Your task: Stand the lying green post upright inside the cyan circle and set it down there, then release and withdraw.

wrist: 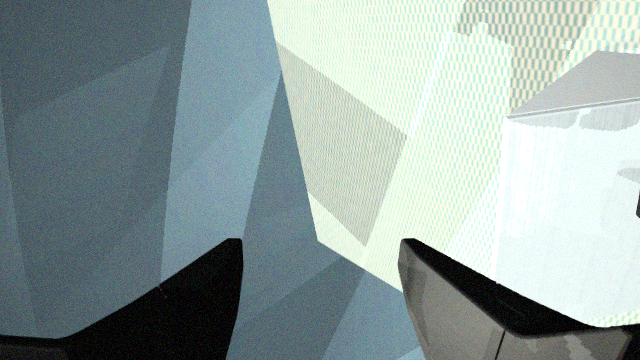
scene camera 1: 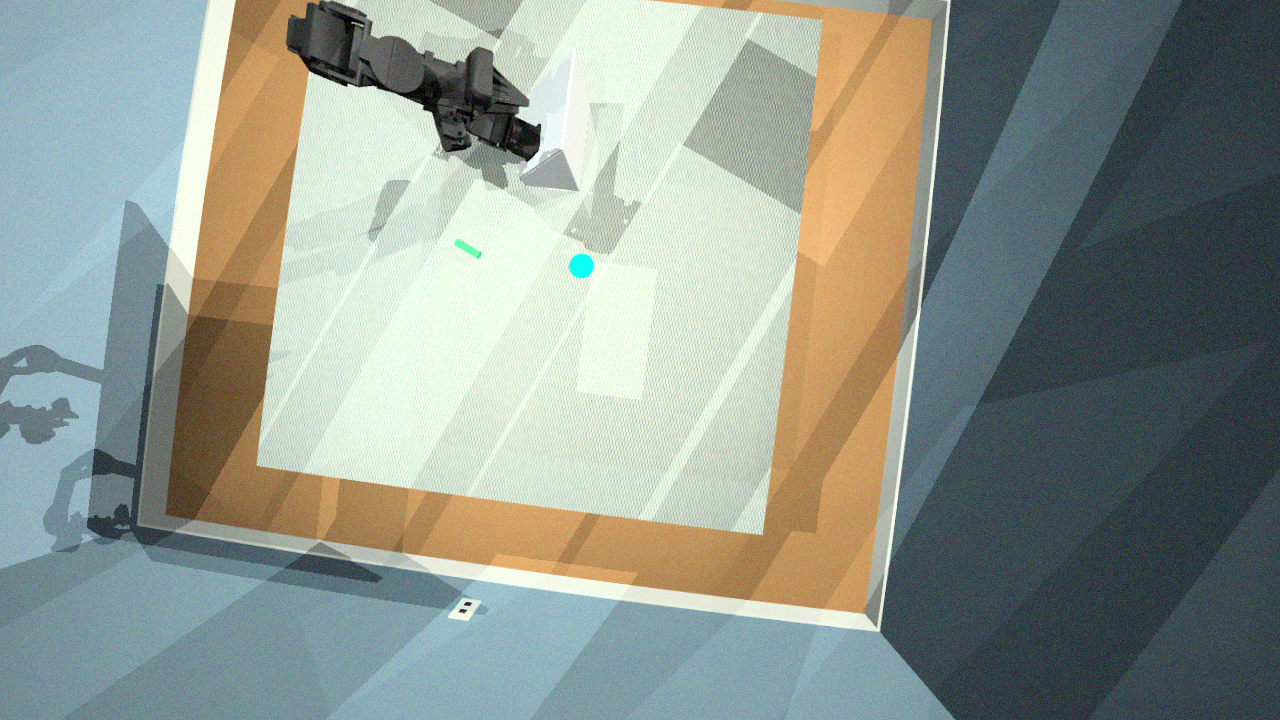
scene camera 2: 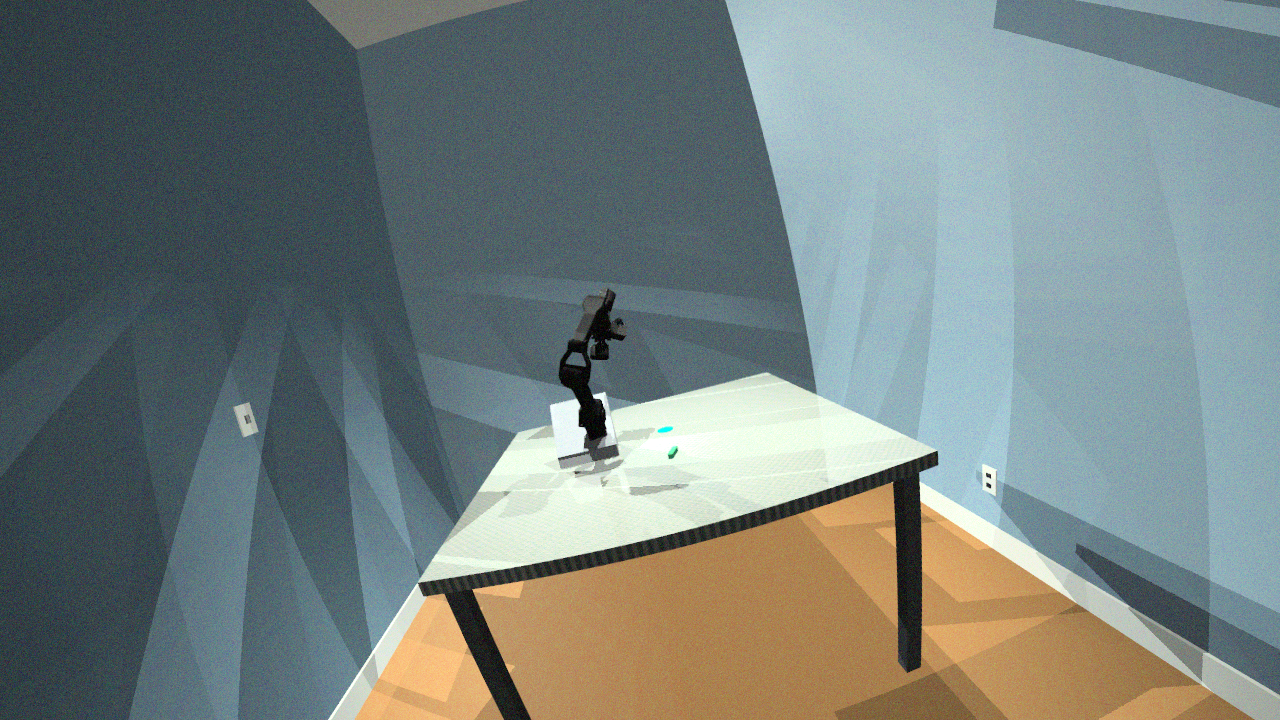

The gripper shows in the wrist view, in scene camera 1 and in scene camera 2 (600, 347). One and the same spot on the gripper: (scene camera 1: 506, 98) is (wrist: 141, 296).
